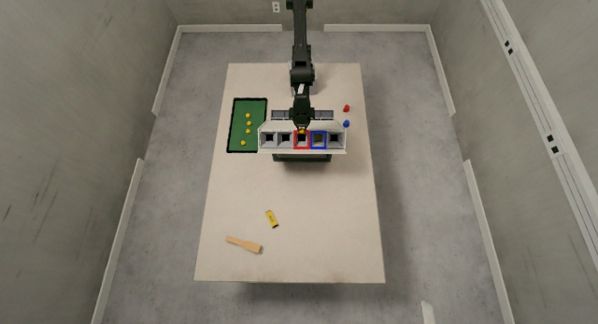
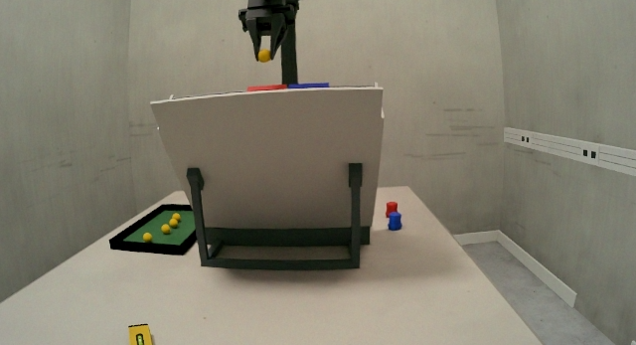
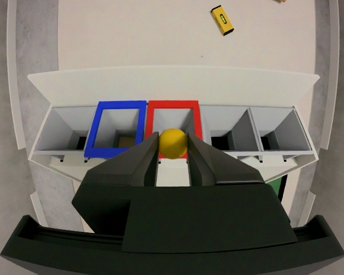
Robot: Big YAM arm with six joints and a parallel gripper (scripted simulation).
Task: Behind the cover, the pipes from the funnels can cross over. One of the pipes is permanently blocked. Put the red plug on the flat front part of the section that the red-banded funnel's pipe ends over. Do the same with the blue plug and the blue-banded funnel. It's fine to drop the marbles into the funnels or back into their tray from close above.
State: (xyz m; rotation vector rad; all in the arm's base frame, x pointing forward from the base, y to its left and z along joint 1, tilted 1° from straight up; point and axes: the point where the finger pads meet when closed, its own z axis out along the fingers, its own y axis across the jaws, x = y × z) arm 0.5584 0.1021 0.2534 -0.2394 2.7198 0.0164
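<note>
My hand is 80 mm above the red band. Also, from my hand: blue band: 80 mm below, 70 mm to the left, 10 mm behind; then blue plug: 390 mm below, 310 mm behind, 220 mm to the left; then cover: 200 mm below, 140 mm behind, 30 mm to the right.
</note>
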